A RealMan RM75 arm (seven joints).
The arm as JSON. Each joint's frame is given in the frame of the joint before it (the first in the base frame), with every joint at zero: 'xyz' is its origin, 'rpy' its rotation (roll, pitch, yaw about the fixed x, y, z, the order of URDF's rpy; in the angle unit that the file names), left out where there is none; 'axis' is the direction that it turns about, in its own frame. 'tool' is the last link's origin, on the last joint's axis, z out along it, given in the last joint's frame.
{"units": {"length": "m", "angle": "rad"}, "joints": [
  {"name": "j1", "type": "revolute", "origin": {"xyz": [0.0, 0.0, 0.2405]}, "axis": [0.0, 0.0, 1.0]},
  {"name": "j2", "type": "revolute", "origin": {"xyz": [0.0, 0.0, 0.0]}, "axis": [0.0, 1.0, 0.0]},
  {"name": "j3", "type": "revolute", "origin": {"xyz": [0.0, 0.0, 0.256]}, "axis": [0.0, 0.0, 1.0]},
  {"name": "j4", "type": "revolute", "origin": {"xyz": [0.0, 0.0, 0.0]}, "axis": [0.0, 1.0, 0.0]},
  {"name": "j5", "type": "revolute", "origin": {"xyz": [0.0, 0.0, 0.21]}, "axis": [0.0, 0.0, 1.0]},
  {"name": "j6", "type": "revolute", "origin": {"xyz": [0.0, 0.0, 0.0]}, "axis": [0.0, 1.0, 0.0]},
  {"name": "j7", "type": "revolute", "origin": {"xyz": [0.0, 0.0, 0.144]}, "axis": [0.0, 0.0, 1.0]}
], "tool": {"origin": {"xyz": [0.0, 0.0, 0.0]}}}
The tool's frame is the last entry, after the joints.
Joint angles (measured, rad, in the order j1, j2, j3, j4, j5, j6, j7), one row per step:
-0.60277, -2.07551, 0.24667, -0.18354, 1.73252, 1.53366, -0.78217
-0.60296, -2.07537, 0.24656, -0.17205, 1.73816, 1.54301, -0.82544
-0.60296, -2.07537, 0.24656, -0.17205, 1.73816, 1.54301, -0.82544
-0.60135, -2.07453, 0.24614, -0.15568, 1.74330, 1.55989, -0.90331
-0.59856, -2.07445, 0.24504, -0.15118, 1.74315, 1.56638, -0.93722
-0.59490, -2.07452, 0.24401, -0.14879, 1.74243, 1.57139, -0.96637
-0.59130, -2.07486, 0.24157, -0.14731, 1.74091, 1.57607, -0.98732
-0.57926, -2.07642, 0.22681, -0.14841, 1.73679, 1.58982, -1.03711
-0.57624, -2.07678, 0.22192, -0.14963, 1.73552, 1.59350, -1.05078
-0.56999, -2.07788, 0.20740, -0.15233, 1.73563, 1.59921, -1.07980
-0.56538, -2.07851, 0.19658, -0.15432, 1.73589, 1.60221, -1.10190
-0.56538, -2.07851, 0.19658, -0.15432, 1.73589, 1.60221, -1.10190
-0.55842, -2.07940, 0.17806, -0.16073, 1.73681, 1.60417, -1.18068
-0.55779, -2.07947, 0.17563, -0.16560, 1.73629, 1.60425, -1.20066
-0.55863, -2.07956, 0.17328, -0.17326, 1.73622, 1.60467, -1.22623
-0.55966, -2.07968, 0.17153, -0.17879, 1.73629, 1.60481, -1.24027
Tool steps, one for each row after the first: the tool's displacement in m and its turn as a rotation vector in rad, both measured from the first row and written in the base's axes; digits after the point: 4 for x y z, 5 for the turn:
0.0001, 0.0005, 0.0020, -0.02303, -0.02333, 0.00260
0.0001, 0.0005, 0.0020, -0.02303, -0.02333, 0.00260
-0.0003, 0.0009, 0.0057, -0.06424, -0.06959, 0.01300
-0.0010, 0.0006, 0.0071, -0.08208, -0.09278, 0.02240
-0.0018, -0.0001, 0.0080, -0.09807, -0.11392, 0.03273
-0.0026, -0.0007, 0.0090, -0.10764, -0.13161, 0.04147
-0.0046, -0.0027, 0.0115, -0.12579, -0.18460, 0.06782
-0.0050, -0.0032, 0.0122, -0.13055, -0.20026, 0.07520
-0.0059, -0.0040, 0.0135, -0.14006, -0.23362, 0.09216
-0.0067, -0.0045, 0.0144, -0.14758, -0.25793, 0.10548
-0.0067, -0.0045, 0.0144, -0.14758, -0.25793, 0.10548
-0.0079, -0.0053, 0.0154, -0.19096, -0.32706, 0.14218
-0.0076, -0.0057, 0.0150, -0.20529, -0.34583, 0.15069
-0.0065, -0.0061, 0.0142, -0.22582, -0.37022, 0.15934
-0.0056, -0.0063, 0.0136, -0.23783, -0.38477, 0.16387

